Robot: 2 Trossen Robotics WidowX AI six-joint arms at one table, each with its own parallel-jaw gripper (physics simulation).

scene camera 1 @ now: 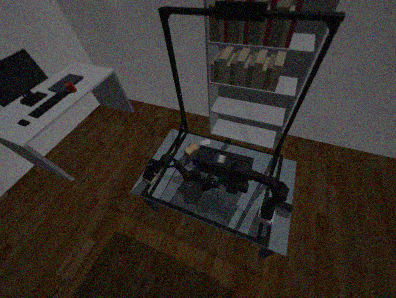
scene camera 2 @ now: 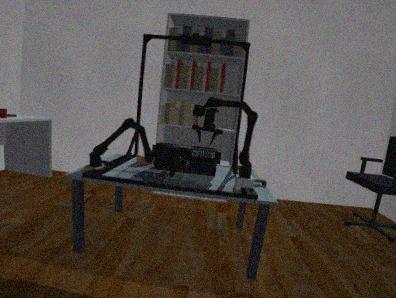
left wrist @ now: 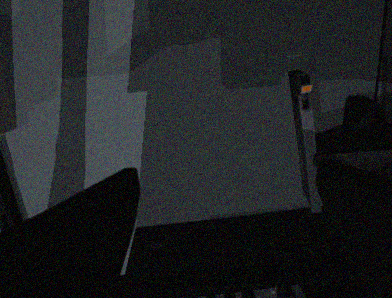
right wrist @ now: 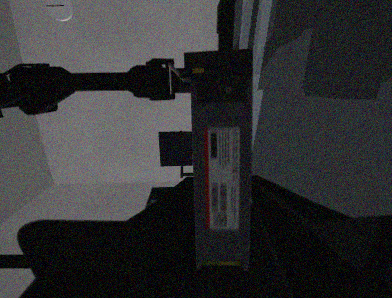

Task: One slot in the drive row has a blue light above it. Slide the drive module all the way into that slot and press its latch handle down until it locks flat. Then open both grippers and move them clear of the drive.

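Frame: origin at the left arm's base, x ahead, y left, z up, level; metres.
Seen in the pictures: left gripper, between the fingertips: (scene camera 2: 205, 143) (left wrist: 227, 175) (right wrist: 52, 88); right gripper, between the fingertips: (scene camera 1: 219, 186) (scene camera 2: 187, 164) (left wrist: 307, 151) (right wrist: 221, 182); left arm's base, origin of its link: (scene camera 1: 266, 214) (scene camera 2: 244, 176); right arm's base, origin of its link: (scene camera 1: 150, 176) (scene camera 2: 95, 165).
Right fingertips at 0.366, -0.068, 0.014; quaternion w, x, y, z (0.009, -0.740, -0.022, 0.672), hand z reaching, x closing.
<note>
Offsets run from my right fingertips to a thing's top centre, as dx, dy, dz. Level surfaces: height alone.
The drive module {-0.003, +0.008, +0.031} (right wrist: 222, 115) (left wrist: 301, 145) is a long grey case with a white, red-edged label, a black latch end and an orange tab. My right gripper (right wrist: 221, 182) is shut on it. Its labelled side shows in the right wrist view; whether any part sits in a slot cannot be told. The black drive chassis {+0.030, -0.194, +0.089} (scene camera 1: 242, 159) (scene camera 2: 197, 166) stands on the table. My left gripper (scene camera 2: 207, 138) (left wrist: 227, 175) is open and empty, above the chassis in scene camera 2; the module passes near its right finger in the left wrist view. The blue light does not show.
The glass-like table {dz -0.087} (scene camera 1: 286, 200) carries a black overhead frame (scene camera 1: 172, 65) (scene camera 2: 141, 90) with uprights beside the arms. A tan block {+0.362, -0.272, -0.026} (scene camera 1: 191, 149) lies behind the chassis at the left. A tall bookshelf stands behind the table. A white desk (scene camera 2: 27, 135) stands at the left and a chair (scene camera 2: 370, 179) at the right.
</note>
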